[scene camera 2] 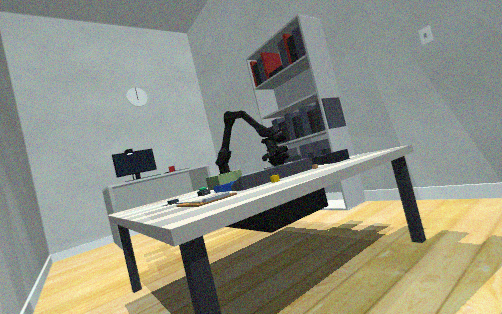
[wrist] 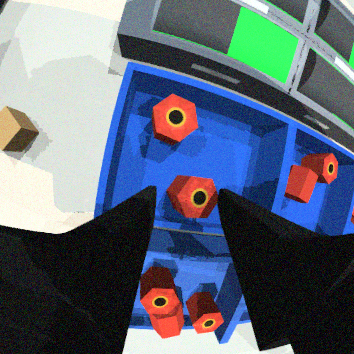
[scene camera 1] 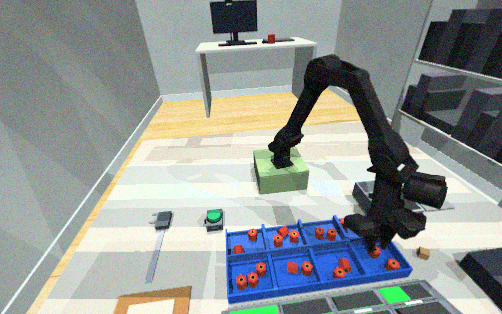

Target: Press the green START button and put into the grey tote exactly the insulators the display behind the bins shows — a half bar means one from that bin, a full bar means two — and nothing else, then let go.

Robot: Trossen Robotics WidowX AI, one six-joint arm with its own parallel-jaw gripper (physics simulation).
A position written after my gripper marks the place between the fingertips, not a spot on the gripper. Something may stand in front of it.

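Note:
Scene camera 1 gives me a sight of my own gripper [scene camera 1: 377, 250]. From scene camera 2 I see a display [scene camera 2: 252, 180]. The wrist view shows me the display [wrist: 135, 42] as well, and in that same view I find my gripper [wrist: 187, 194].

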